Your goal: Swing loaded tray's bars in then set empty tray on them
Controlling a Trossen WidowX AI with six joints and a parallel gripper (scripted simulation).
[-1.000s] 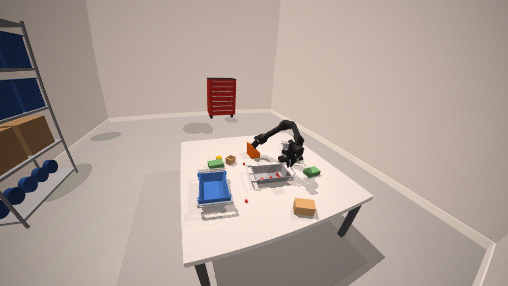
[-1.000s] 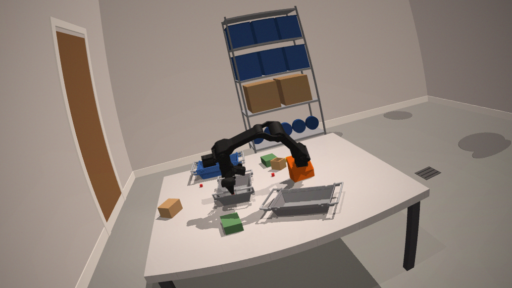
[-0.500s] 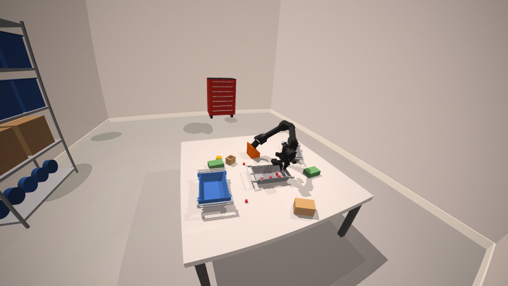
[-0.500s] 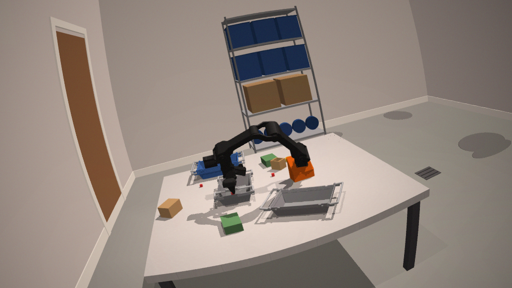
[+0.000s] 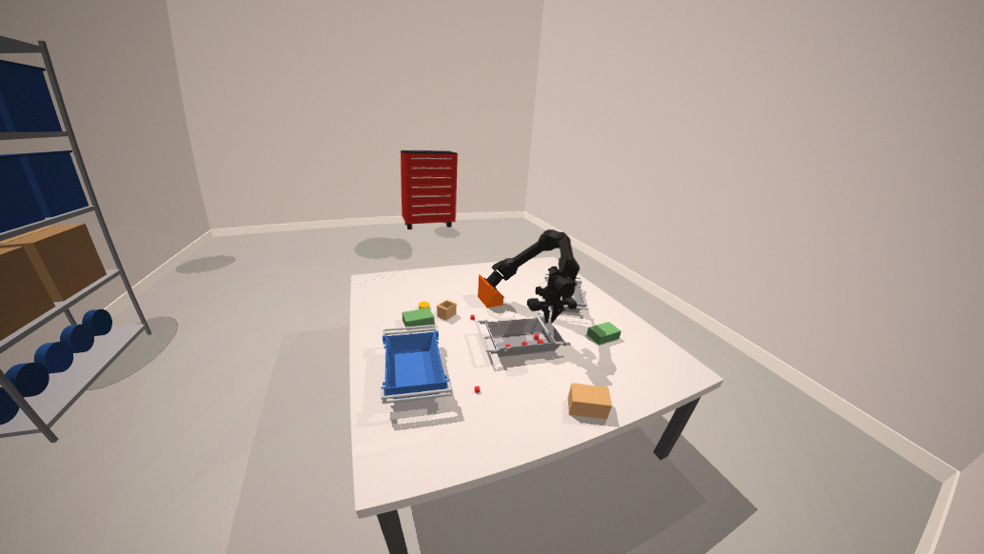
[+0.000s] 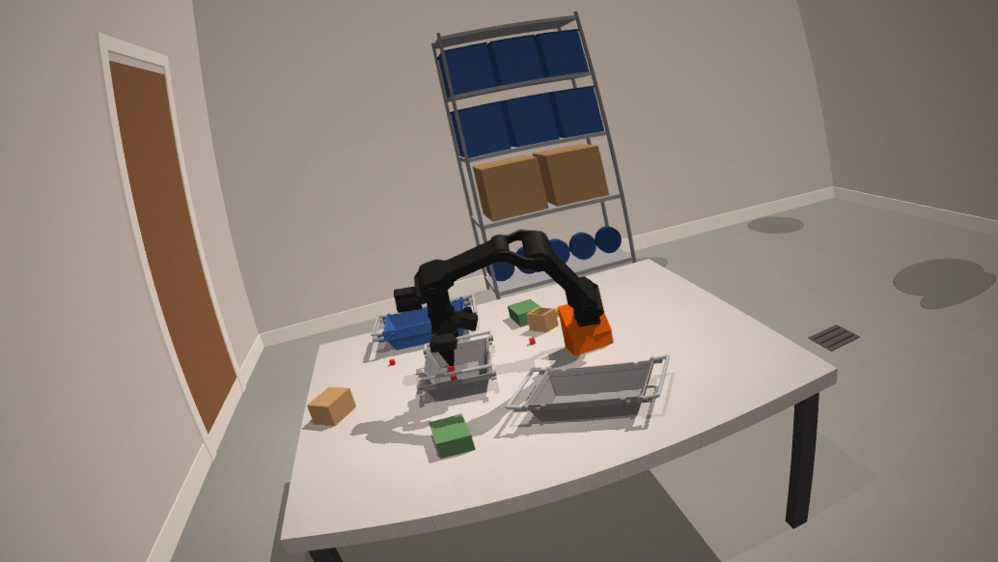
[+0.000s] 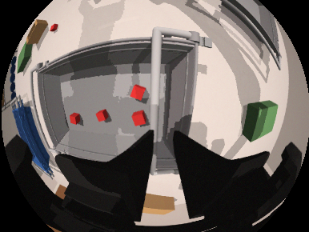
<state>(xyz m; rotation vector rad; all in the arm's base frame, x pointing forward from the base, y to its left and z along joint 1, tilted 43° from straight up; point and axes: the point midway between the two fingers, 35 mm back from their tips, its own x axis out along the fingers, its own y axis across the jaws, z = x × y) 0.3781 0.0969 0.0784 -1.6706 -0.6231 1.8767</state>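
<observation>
Now: gripper tip 300 mm past the grey plastic tray, 250 mm to the right of it and 50 mm above it. Round my gripper tip: red cube (340 mm to the right, 200 mm ahead, 80 mm below).
</observation>
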